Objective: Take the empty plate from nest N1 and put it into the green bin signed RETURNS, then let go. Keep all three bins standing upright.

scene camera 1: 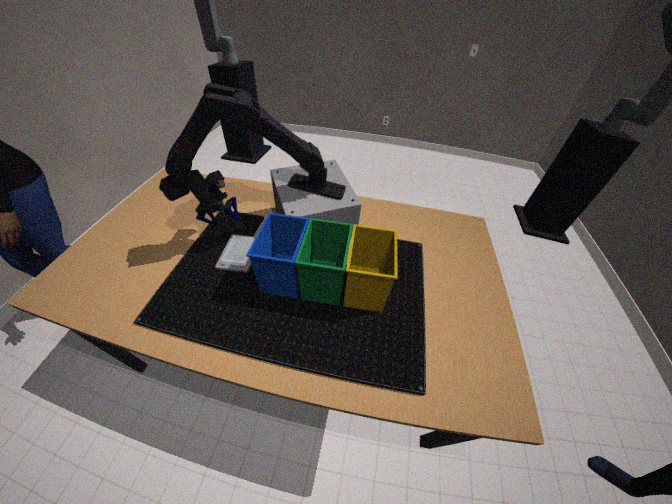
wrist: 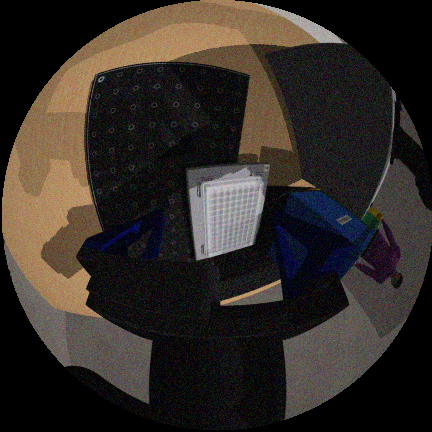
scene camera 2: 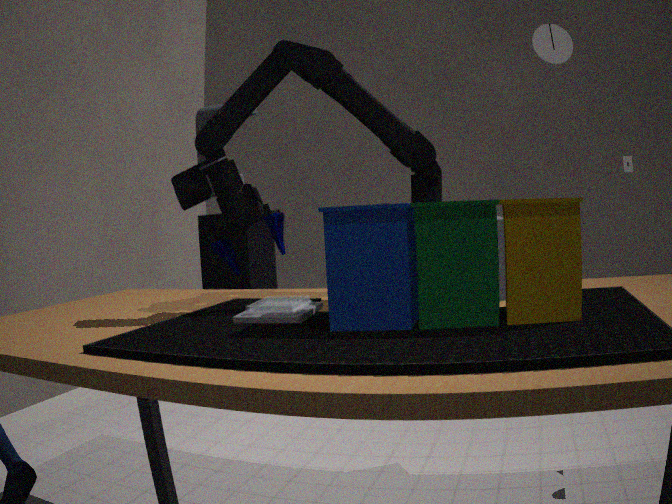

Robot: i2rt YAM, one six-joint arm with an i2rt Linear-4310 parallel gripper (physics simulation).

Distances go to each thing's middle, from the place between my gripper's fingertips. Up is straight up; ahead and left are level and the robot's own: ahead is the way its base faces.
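Labels:
I see that my gripper is 7 cm above the gridded plate [scene camera 2: 271,305], 5 cm short of it and 6 cm to the right of it. The green bin [scene camera 2: 456,241] is 8 cm ahead of my hand and 39 cm to the left of it. The blue bin [scene camera 2: 371,261] is 9 cm ahead of my hand and 25 cm to the left of it, and as for the yellow bin [scene camera 2: 543,254], it is 6 cm ahead of my hand and 52 cm to the left of it.

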